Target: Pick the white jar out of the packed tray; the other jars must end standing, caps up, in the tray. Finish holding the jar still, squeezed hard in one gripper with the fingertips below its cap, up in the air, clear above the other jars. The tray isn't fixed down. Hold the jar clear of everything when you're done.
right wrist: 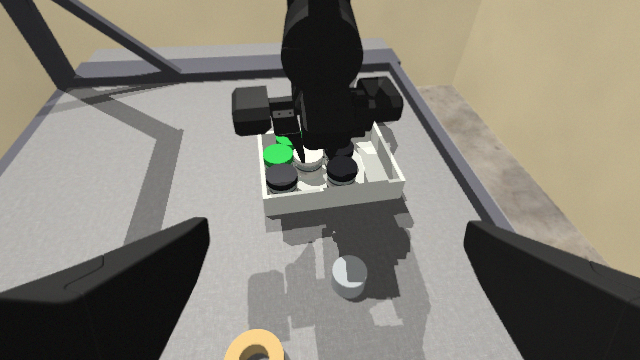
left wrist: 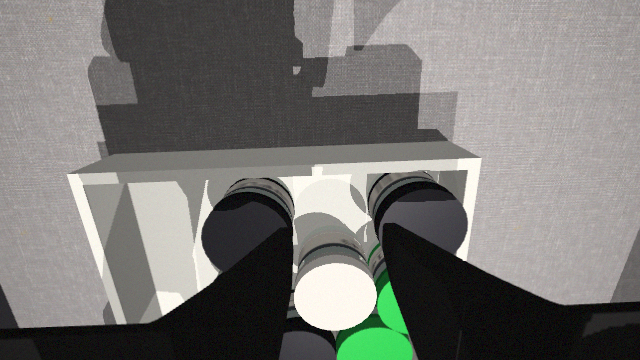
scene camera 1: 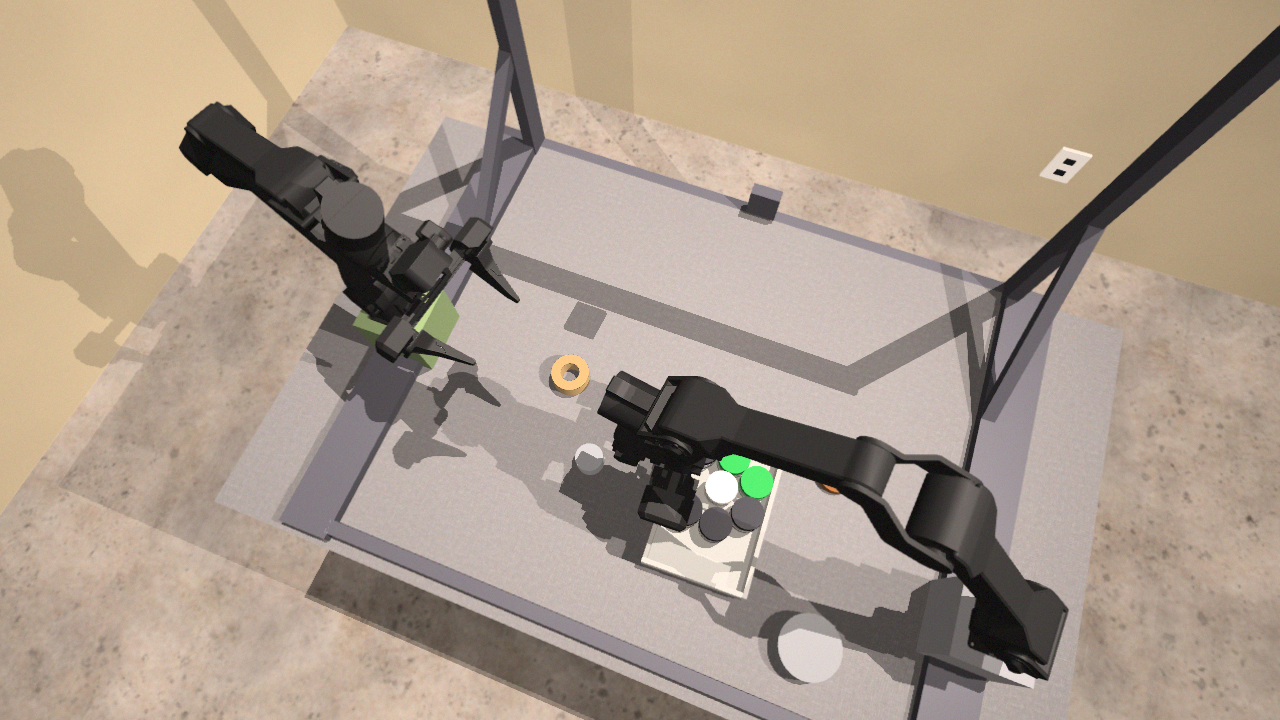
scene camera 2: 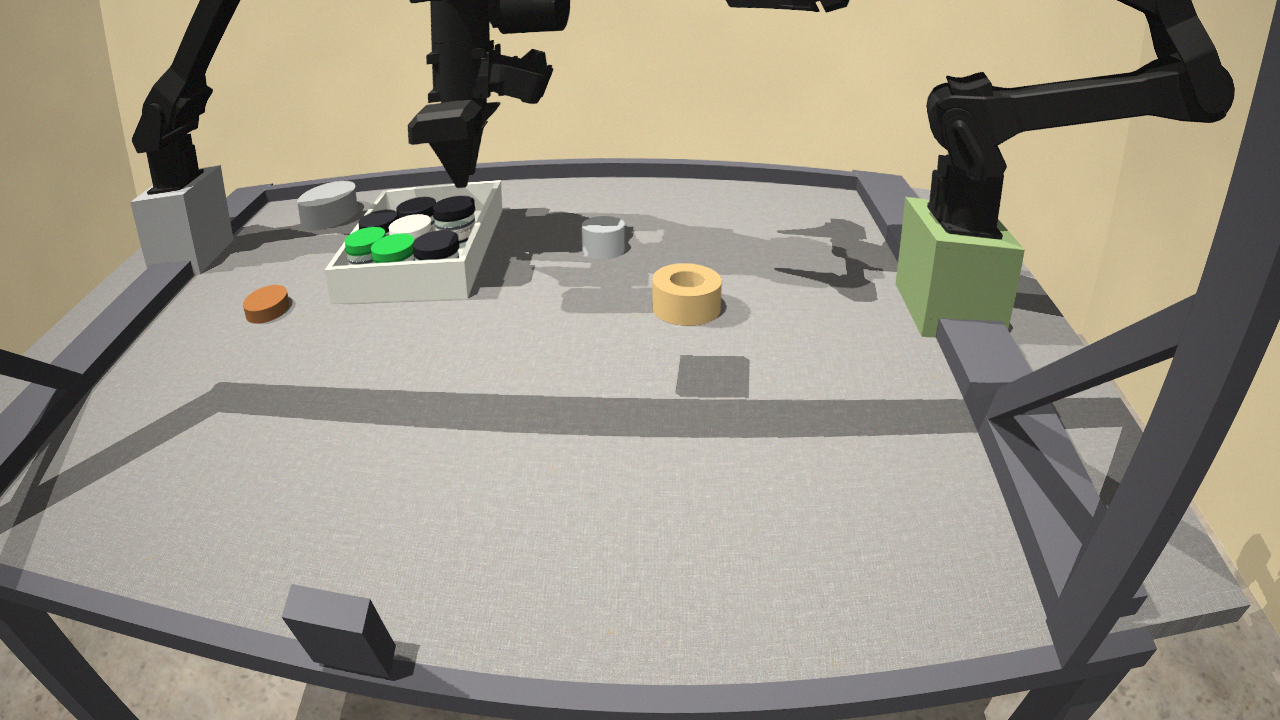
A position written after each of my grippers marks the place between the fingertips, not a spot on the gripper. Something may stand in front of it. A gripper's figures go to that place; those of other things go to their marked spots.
Labels:
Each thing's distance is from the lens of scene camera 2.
my left gripper (scene camera 2: pixel 465 180): 0.78 m
white jar (scene camera 2: pixel 416 225): 0.80 m

